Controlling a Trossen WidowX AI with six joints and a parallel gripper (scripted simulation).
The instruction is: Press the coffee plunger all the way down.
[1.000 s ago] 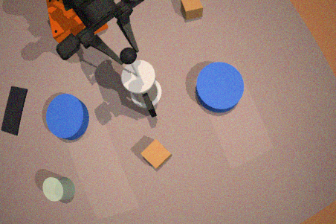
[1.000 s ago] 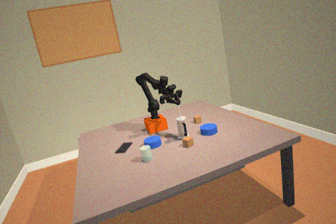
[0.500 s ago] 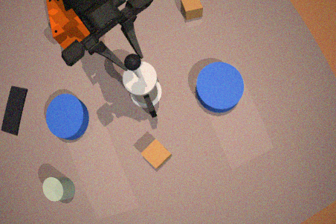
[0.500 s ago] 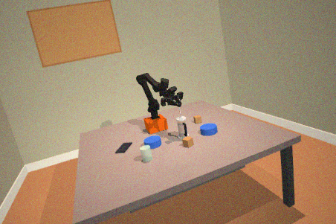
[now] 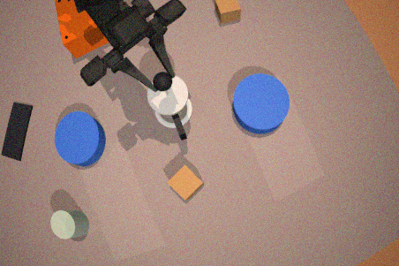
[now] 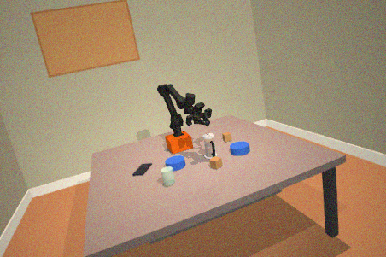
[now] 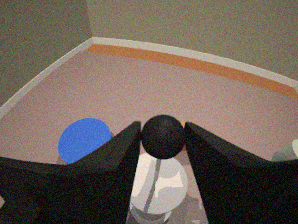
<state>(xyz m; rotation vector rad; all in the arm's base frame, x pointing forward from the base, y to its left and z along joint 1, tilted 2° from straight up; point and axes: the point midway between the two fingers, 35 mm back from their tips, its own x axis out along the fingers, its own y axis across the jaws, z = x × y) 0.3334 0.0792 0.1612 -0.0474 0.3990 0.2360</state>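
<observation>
My gripper tip is now 11 cm above the coffee press and 1 cm to the left of it.
</observation>
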